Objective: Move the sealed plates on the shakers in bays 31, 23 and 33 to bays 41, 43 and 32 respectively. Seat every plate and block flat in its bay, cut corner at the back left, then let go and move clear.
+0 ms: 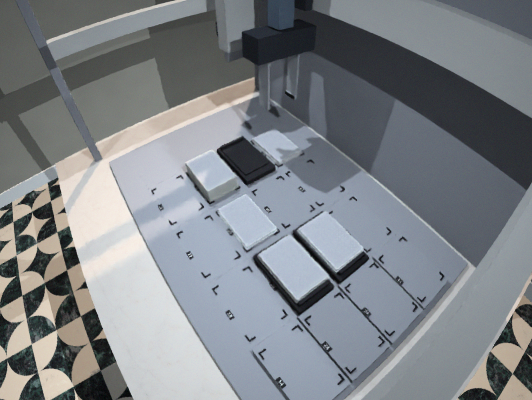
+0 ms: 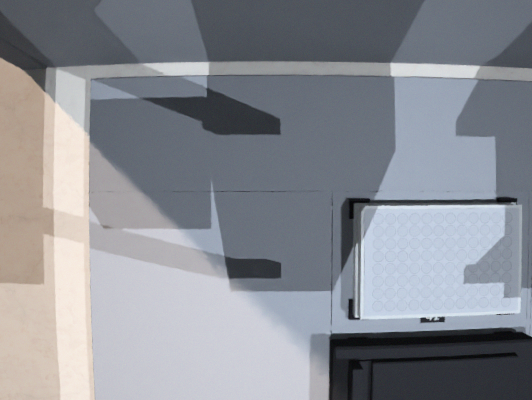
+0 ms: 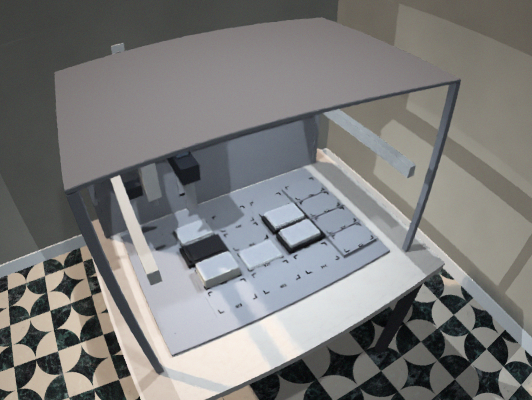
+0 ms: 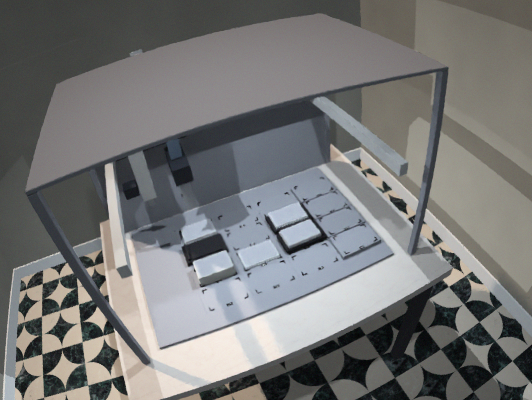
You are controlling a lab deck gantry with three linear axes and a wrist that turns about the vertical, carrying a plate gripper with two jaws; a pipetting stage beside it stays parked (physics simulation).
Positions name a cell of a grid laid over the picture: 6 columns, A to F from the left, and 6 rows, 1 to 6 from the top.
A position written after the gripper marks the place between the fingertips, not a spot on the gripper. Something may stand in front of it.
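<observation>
Tall white block visible in image 1 (image 1: C3), image 3 (image 3: C5) and image 4 (image 4: C4); in image 2 the tall white block is out of frame. The back wall (image 1: F3) (image 2: A1) (image 3: C3) (image 4: C3) shows in these images, and a bay 41 (image 2: D4) is visible as well. The gripper (image 1: D2) (image 3: C4) (image 4: C4) can be seen too.
</observation>
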